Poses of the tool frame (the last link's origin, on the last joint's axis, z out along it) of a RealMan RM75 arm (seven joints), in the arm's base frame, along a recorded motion.
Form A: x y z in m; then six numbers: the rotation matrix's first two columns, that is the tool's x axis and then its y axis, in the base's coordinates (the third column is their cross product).
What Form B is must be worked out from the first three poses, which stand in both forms.
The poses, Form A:
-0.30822 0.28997 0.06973 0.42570 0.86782 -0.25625 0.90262 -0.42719 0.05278
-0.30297 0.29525 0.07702 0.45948 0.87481 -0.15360 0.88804 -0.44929 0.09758
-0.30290 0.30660 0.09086 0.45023 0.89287 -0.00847 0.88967 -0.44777 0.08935
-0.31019 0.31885 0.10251 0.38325 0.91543 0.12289 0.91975 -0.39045 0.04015
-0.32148 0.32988 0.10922 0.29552 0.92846 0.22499 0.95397 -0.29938 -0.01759
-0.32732 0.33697 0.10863 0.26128 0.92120 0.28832 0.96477 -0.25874 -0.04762
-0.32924 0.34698 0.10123 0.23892 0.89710 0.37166 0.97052 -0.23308 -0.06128
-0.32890 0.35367 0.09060 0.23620 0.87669 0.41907 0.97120 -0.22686 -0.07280
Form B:
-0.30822 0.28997 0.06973; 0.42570 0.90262 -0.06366; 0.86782 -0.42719 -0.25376; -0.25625 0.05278 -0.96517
-0.30297 0.29525 0.07702; 0.45948 0.88804 0.01635; 0.87481 -0.44929 -0.18124; -0.15360 0.09758 -0.98331
-0.30290 0.30660 0.09086; 0.45023 0.88967 0.07599; 0.89287 -0.44777 -0.04776; -0.00847 0.08935 -0.99596
-0.31019 0.31885 0.10251; 0.38325 0.91975 0.08474; 0.91543 -0.39045 0.09764; 0.12289 0.04015 -0.99161
-0.32148 0.32988 0.10922; 0.29552 0.95397 0.05103; 0.92846 -0.29938 0.21983; 0.22499 -0.01759 -0.97420
-0.32732 0.33697 0.10863; 0.26128 0.96477 0.03073; 0.92120 -0.25874 0.29060; 0.28832 -0.04762 -0.95635
-0.32924 0.34698 0.10123; 0.23892 0.97052 0.03165; 0.89710 -0.23308 0.37534; 0.37166 -0.06128 -0.92634
-0.32890 0.35367 0.09060; 0.23620 0.97120 0.03125; 0.87669 -0.22686 0.42420; 0.41907 -0.07280 -0.90503

